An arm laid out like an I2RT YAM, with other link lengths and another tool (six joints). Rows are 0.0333 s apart.
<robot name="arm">
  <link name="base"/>
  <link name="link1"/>
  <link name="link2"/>
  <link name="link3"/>
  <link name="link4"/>
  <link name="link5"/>
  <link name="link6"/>
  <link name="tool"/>
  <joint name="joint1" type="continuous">
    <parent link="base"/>
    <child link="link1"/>
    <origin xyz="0 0 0.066" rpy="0 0 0"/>
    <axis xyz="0 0 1"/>
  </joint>
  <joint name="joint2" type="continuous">
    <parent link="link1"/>
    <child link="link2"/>
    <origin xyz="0.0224 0.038 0.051" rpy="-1.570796 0 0"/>
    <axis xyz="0 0 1"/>
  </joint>
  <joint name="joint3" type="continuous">
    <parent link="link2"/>
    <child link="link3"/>
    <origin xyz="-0.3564 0 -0.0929" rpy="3.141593 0 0"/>
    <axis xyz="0 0 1"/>
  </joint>
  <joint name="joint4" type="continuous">
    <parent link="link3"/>
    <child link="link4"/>
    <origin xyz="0.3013 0.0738 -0.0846" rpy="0 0 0"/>
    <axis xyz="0 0 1"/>
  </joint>
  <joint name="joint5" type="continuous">
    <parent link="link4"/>
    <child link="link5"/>
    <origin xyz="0.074 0.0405 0.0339" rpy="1.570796 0 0"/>
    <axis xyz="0 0 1"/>
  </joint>
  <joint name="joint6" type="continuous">
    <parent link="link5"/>
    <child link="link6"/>
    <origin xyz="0.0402 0 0.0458" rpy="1.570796 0 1.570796"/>
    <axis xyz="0 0 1"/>
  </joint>
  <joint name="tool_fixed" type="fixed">
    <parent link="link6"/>
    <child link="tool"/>
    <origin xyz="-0.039 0.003 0.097" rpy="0 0.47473 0.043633"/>
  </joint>
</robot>
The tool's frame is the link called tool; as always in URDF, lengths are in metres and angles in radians. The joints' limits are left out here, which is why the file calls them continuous.
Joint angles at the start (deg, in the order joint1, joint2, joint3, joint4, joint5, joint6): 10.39, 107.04, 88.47, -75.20, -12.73, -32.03
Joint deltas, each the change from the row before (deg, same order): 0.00, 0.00, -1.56, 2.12, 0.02, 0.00; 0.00, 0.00, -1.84, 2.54, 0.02, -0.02; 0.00, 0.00, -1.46, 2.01, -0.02, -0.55; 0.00, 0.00, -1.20, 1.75, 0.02, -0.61; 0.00, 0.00, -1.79, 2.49, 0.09, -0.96; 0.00, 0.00, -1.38, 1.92, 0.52, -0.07; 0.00, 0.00, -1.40, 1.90, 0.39, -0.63; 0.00, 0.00, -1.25, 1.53, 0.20, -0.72
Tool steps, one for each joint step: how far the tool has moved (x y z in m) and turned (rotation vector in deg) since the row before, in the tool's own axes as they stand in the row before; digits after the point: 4 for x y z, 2 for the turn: -0.0016, -0.0005, 0.0087, 0.47, 0.29, 0.10; -0.0020, -0.0004, 0.0102, 0.60, 0.35, 0.11; -0.0018, 0.0003, 0.0080, 0.73, 0.25, -0.38; -0.0013, 0.0003, 0.0067, 0.74, 0.29, -0.44; -0.0022, 0.0013, 0.0098, 0.99, 0.43, -0.74; -0.0012, 0.0013, 0.0080, 0.24, 0.72, -0.08; -0.0016, 0.0019, 0.0078, 0.52, 0.59, -0.56; -0.0020, 0.0022, 0.0064, 0.46, 0.32, -0.63
